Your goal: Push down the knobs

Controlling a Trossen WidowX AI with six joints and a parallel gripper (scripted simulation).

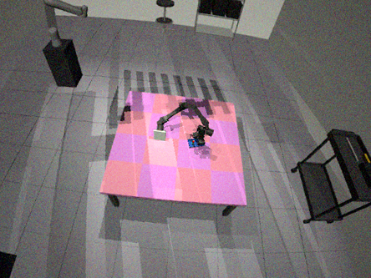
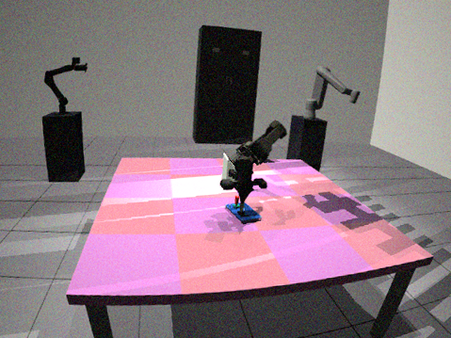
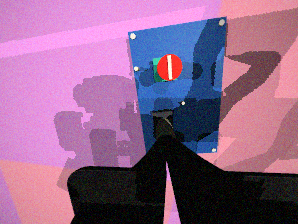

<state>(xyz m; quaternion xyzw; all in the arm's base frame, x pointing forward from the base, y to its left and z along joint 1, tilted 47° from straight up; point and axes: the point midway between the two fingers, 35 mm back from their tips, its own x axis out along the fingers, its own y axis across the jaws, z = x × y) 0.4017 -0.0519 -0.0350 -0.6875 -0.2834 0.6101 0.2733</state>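
My gripper tip is now 60 mm past the red knob and 10 mm above it.
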